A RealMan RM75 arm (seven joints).
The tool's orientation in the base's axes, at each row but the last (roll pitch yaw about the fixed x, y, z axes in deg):
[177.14 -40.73 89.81]
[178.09 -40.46 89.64]
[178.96 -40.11 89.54]
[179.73 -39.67 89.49]
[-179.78 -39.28 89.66]
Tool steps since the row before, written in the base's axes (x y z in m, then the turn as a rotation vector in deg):
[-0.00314 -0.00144 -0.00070 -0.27 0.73 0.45]
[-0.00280 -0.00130 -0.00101 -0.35 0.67 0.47]
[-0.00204 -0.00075 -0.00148 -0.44 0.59 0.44]
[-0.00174 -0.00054 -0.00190 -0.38 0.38 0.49]
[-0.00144 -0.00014 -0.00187 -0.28 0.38 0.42]
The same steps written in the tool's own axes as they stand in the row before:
[-0.00156 -0.00311 -0.00057 0.85 -0.28 0.12]
[-0.00166 -0.00279 -0.00018 0.81 -0.36 0.06]
[-0.00154 -0.00205 0.00060 0.73 -0.45 0.03]
[-0.00164 -0.00174 0.00110 0.60 -0.38 -0.14]
[-0.00130 -0.00143 0.00136 0.56 -0.28 -0.08]

